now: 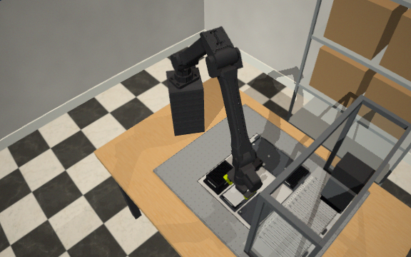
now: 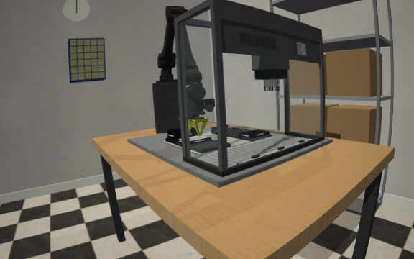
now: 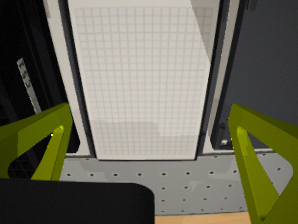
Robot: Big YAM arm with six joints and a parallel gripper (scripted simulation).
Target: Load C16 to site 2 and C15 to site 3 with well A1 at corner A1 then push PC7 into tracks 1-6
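The plate nest S2 lies 4 cm below my hand. From my hand the other things lie so: plate nest S3: 10 cm ahead, 1 cm to the left, 4 cm below; then black 96-well plate C15: 9 cm ahead, 27 cm to the left, 3 cm below; then dark grey carrier PC7: 2 cm behind, 26 cm to the left, 3 cm below.
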